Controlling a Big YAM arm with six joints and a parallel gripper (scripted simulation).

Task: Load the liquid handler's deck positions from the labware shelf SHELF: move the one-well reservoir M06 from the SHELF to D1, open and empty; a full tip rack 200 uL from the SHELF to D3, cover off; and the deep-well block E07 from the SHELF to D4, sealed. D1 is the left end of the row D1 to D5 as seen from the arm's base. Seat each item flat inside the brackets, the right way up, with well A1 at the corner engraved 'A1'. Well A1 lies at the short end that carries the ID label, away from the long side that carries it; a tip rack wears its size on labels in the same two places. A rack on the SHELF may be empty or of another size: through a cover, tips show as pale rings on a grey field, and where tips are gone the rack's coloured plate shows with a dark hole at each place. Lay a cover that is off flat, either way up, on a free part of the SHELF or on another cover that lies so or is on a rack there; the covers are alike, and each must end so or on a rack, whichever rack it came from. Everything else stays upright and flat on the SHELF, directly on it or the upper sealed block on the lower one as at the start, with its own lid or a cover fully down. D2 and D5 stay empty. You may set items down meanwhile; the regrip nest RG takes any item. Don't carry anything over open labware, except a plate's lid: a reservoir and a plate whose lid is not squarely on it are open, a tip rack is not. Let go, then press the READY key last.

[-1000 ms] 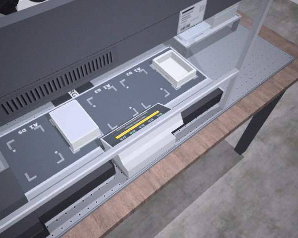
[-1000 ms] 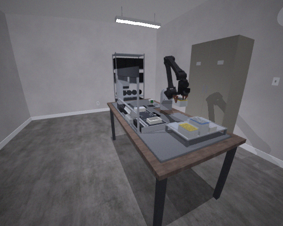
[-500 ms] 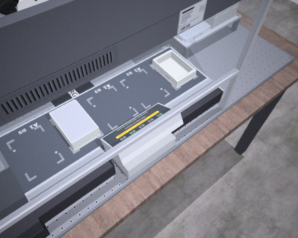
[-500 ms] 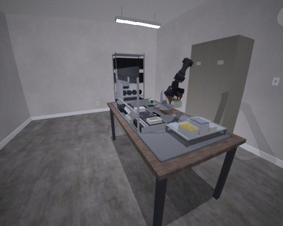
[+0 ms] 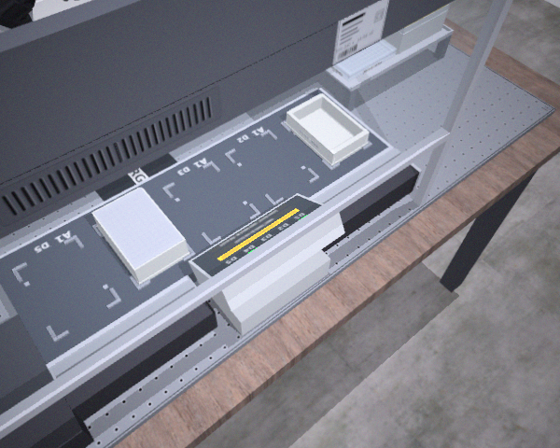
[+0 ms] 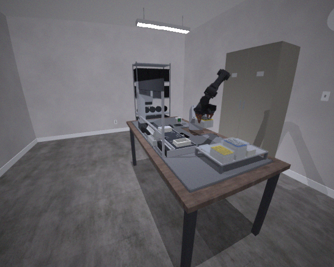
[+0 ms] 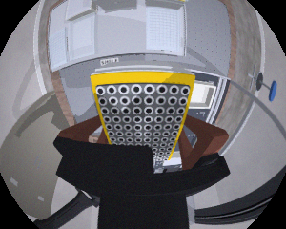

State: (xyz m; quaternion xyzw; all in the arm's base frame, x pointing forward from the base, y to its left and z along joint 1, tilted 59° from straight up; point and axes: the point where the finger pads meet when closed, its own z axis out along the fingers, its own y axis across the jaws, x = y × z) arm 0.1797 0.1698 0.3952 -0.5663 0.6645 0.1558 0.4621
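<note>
Right now the yellow tip rack is 10 mm ahead of my hand, 10 mm to the right of it and 10 mm above it. The rest, counted from my hand: clear flat plate (40 mm ahead, 150 mm to the left, 160 mm below); white one-well reservoir (170 mm ahead, 20 mm to the right, 170 mm below); shelf (130 mm behind, 210 mm to the left, 180 mm below).
</note>
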